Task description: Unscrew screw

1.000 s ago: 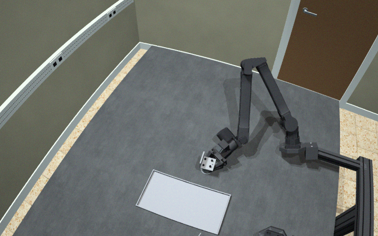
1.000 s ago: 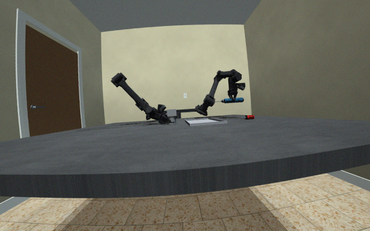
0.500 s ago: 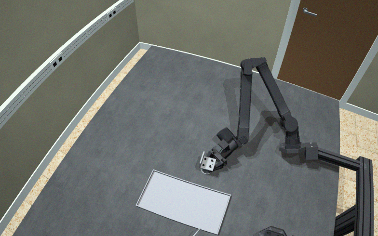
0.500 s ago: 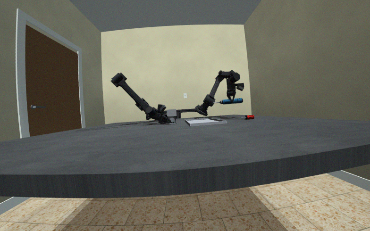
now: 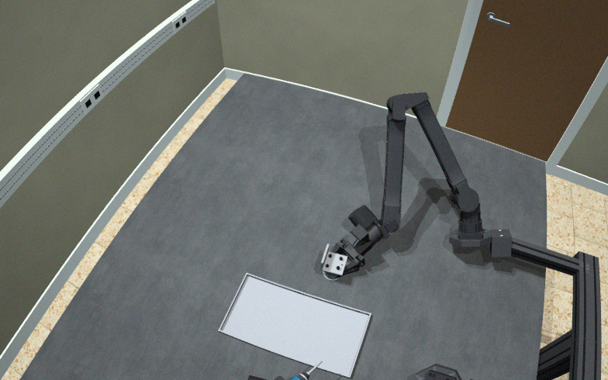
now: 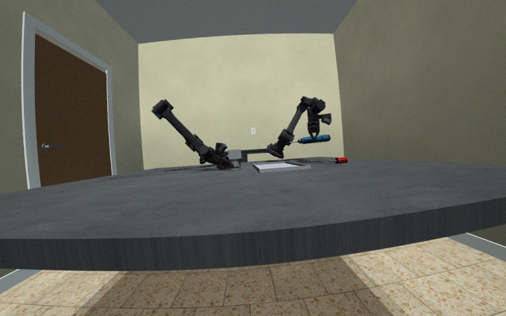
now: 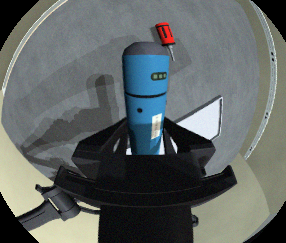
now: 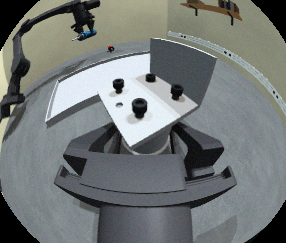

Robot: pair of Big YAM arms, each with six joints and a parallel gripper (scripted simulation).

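Right now my right hand is 5 cm below the grey bracket. Also, from my right hand: flat white tray (4 cm ahead, 22 cm to the left, 2 cm below); then red-handled screwdriver (10 cm ahead, 55 cm to the left, 1 cm below).
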